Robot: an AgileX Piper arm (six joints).
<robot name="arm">
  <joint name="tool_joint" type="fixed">
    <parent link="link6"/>
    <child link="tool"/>
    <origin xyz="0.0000 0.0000 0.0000" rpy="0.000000 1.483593 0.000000"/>
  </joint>
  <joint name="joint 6" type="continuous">
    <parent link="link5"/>
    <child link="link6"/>
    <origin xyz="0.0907 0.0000 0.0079"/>
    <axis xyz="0.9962 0 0.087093"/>
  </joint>
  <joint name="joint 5" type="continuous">
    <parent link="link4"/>
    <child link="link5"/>
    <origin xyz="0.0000 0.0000 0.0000"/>
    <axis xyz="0 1 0"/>
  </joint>
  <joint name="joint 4" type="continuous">
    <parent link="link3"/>
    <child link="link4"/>
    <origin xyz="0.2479 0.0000 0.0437"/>
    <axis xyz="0.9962 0 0.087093"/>
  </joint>
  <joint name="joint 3" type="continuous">
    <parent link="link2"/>
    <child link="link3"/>
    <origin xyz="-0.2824 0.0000 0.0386"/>
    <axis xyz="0 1 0"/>
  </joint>
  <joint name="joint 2" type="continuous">
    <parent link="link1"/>
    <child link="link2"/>
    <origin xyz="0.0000 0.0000 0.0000"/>
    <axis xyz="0 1 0"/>
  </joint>
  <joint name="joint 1" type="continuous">
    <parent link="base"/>
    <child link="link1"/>
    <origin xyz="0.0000 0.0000 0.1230"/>
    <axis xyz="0 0 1"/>
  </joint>
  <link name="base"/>
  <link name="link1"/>
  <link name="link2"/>
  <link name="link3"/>
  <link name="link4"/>
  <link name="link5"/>
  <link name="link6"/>
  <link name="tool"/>
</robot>
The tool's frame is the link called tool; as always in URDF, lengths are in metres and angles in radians. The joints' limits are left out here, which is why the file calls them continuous.
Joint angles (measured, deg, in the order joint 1, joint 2, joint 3, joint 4, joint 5, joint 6), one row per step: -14.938, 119.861, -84.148, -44.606, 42.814, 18.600; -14.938, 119.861, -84.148, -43.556, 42.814, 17.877; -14.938, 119.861, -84.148, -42.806, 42.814, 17.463; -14.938, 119.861, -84.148, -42.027, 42.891, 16.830; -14.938, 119.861, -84.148, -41.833, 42.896, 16.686; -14.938, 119.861, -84.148, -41.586, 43.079, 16.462; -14.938, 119.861, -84.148, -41.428, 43.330, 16.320; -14.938, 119.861, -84.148, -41.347, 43.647, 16.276; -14.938, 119.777, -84.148, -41.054, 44.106, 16.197; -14.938, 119.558, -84.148, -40.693, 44.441, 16.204; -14.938, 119.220, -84.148, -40.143, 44.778, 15.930; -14.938, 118.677, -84.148, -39.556, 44.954, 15.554; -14.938, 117.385, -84.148, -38.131, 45.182, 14.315; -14.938, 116.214, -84.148, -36.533, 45.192, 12.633; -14.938, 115.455, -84.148, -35.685, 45.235, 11.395; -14.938, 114.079, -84.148, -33.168, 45.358, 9.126; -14.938, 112.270, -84.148, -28.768, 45.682, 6.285; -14.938, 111.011, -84.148, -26.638, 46.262, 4.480; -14.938, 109.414, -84.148, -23.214, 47.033, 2.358; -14.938, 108.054, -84.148, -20.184, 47.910, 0.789
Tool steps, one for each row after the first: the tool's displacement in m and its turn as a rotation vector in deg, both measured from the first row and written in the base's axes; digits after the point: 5 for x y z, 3 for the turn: -0.00018, 0.00089, -0.00068, 0.694, 0.169, 0.038; -0.00030, 0.00154, -0.00116, 1.216, 0.228, -0.013; -0.00054, 0.00218, -0.00166, 1.698, 0.460, 0.053; -0.00057, 0.00235, -0.00178, 1.823, 0.498, 0.068; -0.00089, 0.00249, -0.00197, 1.950, 0.710, 0.016; -0.00130, 0.00253, -0.00211, 2.015, 0.952, -0.096; -0.00180, 0.00249, -0.00222, 2.032, 1.212, -0.287; -0.00260, 0.00259, -0.00185, 2.179, 1.475, -0.635; -0.00333, 0.00284, -0.00049, 2.387, 1.447, -1.010; -0.00418, 0.00330, 0.00165, 2.663, 1.417, -1.247; -0.00496, 0.00390, 0.00533, 2.918, 1.105, -1.317; -0.00664, 0.00547, 0.01408, 3.496, 0.380, -1.085; -0.00801, 0.00731, 0.02183, 4.162, -0.225, -0.420; -0.00900, 0.00835, 0.02695, 4.388, -0.475, 0.211; -0.01101, 0.01123, 0.03563, 5.625, -1.154, 0.972; -0.01402, 0.01627, 0.04642, 8.237, -2.357, 1.459; -0.01678, 0.01893, 0.05426, 9.312, -2.768, 1.945; -0.02038, 0.02324, 0.06380, 11.388, -3.591, 2.256; -0.02384, 0.02721, 0.07177, 13.381, -4.282, 2.306
